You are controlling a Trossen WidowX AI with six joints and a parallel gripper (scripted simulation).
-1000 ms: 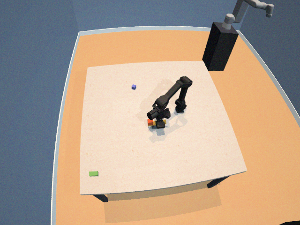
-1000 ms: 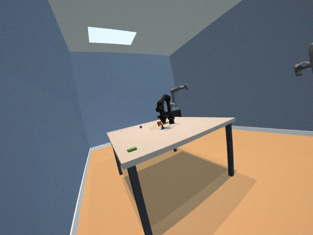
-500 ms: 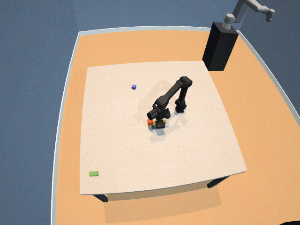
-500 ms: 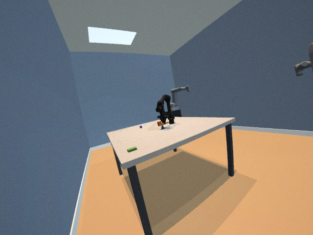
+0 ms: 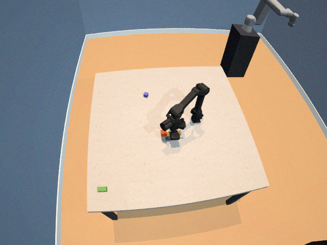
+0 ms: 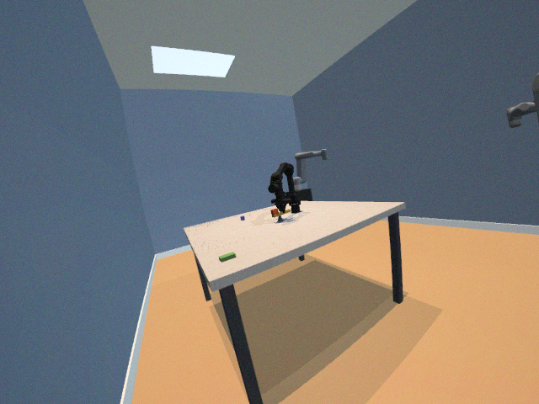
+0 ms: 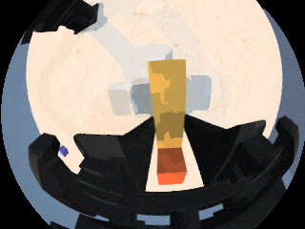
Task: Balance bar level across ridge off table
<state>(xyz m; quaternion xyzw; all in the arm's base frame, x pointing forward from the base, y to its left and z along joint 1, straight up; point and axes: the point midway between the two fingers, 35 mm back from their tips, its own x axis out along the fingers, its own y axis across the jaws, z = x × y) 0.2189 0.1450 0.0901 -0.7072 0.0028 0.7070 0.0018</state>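
Right now the bar is 4 cm ahead of my gripper tip and 1 cm above it. From my gripper tip the other things lie so: flat green block: 52 cm ahead, 36 cm to the left, 5 cm below; then purple cube: 15 cm ahead, 43 cm to the right, 4 cm below.
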